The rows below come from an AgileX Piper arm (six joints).
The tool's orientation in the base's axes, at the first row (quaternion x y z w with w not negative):
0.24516 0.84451 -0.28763 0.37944
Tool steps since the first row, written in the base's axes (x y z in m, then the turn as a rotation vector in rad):
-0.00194 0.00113 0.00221 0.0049 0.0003 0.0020
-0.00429 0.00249 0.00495 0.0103 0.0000 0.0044
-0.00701 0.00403 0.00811 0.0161 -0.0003 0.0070
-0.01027 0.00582 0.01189 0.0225 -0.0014 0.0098
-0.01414 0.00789 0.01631 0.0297 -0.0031 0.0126
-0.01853 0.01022 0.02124 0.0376 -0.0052 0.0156
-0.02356 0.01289 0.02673 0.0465 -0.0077 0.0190
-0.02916 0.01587 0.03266 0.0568 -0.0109 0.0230
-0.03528 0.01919 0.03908 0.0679 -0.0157 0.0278
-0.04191 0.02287 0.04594 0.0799 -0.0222 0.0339
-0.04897 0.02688 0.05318 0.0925 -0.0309 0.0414
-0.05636 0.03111 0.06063 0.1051 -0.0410 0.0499
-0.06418 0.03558 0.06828 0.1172 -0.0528 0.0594
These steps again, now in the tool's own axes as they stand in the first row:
-0.00036 -0.00108 -0.00294 -0.0044 0.0027 0.0012
-0.00084 -0.00242 -0.00652 -0.0095 0.0052 0.0027
-0.00140 -0.00399 -0.01064 -0.0151 0.0079 0.0044
-0.00208 -0.00590 -0.01554 -0.0213 0.0103 0.0068
-0.00284 -0.00819 -0.02128 -0.0280 0.0128 0.0100
-0.00364 -0.01078 -0.02774 -0.0355 0.0154 0.0138
-0.00443 -0.01370 -0.03505 -0.0439 0.0182 0.0180
-0.00517 -0.01689 -0.04309 -0.0537 0.0212 0.0231
-0.00592 -0.02032 -0.05189 -0.0650 0.0234 0.0293
-0.00664 -0.02394 -0.06142 -0.0781 0.0245 0.0363
-0.00734 -0.02771 -0.07160 -0.0932 0.0240 0.0444
-0.00796 -0.03159 -0.08221 -0.1092 0.0222 0.0528
-0.00844 -0.03564 -0.09331 -0.1261 0.0186 0.0616

